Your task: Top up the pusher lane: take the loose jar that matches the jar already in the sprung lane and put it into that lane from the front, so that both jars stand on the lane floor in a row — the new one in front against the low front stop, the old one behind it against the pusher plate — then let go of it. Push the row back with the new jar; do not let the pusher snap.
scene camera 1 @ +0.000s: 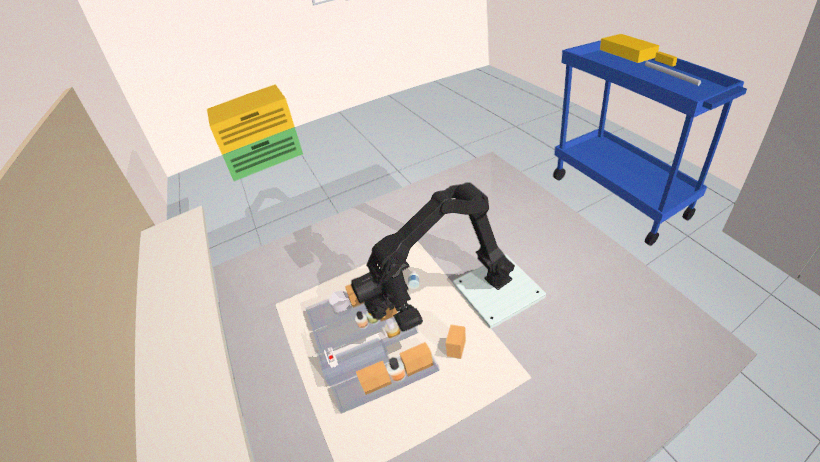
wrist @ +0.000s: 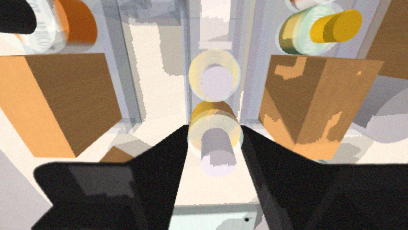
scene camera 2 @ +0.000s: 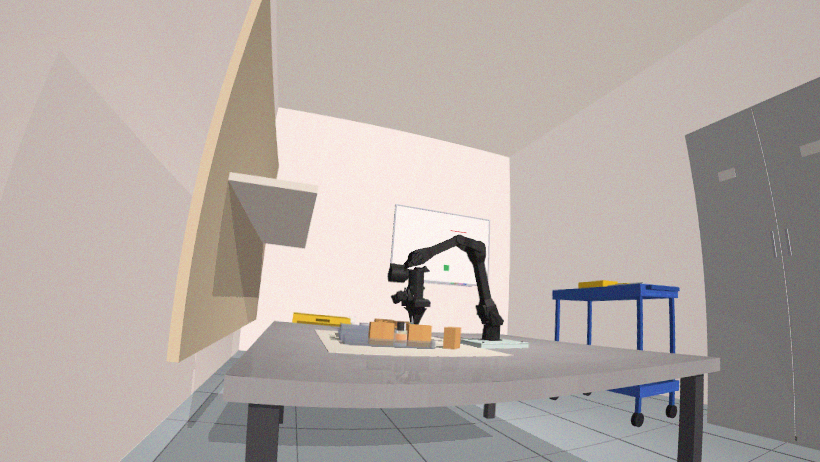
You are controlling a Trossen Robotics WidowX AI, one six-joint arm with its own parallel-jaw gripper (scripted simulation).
Labels:
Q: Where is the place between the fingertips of the gripper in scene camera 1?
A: At 403,318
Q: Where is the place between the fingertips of the gripper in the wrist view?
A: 213,129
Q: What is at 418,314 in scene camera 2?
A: The gripper.

